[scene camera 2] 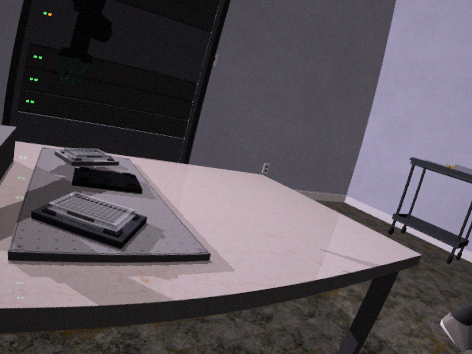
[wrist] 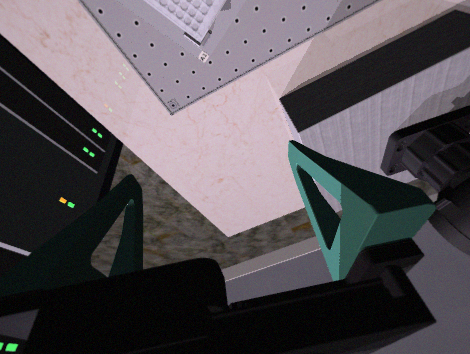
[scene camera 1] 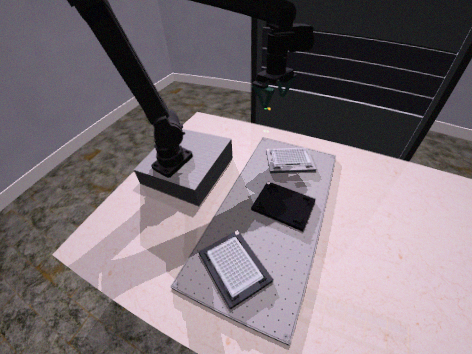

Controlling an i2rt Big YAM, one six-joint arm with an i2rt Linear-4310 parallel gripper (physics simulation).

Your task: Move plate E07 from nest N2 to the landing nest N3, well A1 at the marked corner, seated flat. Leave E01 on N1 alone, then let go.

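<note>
Empty black nest [scene camera 1: 284, 206] [scene camera 2: 106, 181] lies mid-board, a small white tag at one corner; it matches the landing nest N3. One clear-white well plate [scene camera 1: 290, 157] [scene camera 2: 85, 154] [wrist: 192, 12] sits on the light grey nest at the board's far end, by an "A1" tag [wrist: 203, 56]. Another plate [scene camera 1: 235, 265] [scene camera 2: 92, 210] sits on the dark grey nest [scene camera 1: 250, 294] [scene camera 2: 75, 229] at the near end. Which plate is E07 or E01 cannot be read. My gripper [scene camera 1: 276, 101] [scene camera 2: 73, 80] [wrist: 212, 164] is open and empty, high above the table's far side, beyond the far nest.
A perforated grey board [scene camera 1: 295, 280] [scene camera 2: 165, 245] [wrist: 155, 57] carries the nests. The arm's base block [scene camera 1: 210, 145] [wrist: 345, 115] stands beside it. A dark rack cabinet [scene camera 1: 256, 100] [scene camera 2: 202, 100] stands behind the table. A cart [scene camera 2: 440, 167] is at the far right in scene camera 2.
</note>
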